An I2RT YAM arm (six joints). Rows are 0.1 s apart.
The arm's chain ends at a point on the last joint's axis. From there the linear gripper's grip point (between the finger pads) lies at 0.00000 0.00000 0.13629 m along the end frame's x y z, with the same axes.
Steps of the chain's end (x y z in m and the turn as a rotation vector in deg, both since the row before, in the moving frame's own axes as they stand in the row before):
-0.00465 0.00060 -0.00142 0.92 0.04 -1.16
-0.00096 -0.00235 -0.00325 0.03 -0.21 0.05
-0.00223 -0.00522 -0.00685 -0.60 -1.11 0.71
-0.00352 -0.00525 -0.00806 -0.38 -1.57 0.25
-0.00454 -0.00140 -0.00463 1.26 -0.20 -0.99
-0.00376 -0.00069 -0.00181 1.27 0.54 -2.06
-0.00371 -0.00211 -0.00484 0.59 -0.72 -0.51
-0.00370 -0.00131 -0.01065 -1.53 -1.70 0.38
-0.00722 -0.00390 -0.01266 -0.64 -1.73 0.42
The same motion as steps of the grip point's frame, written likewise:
-0.00458 -0.00159 -0.00144 0.92 0.04 -1.16
-0.00146 -0.00242 -0.00325 0.03 -0.21 0.05
-0.00488 -0.00381 -0.00688 -0.60 -1.11 0.71
-0.00726 -0.00435 -0.00811 -0.38 -1.57 0.25
-0.00504 -0.00439 -0.00466 1.26 -0.20 -0.99
-0.00253 -0.00373 -0.00185 1.27 0.54 -2.06
-0.00543 -0.00351 -0.00486 0.59 -0.72 -0.51
-0.00775 0.00232 -0.01076 -1.53 -1.70 0.38
-0.01134 -0.00239 -0.01273 -0.64 -1.73 0.42

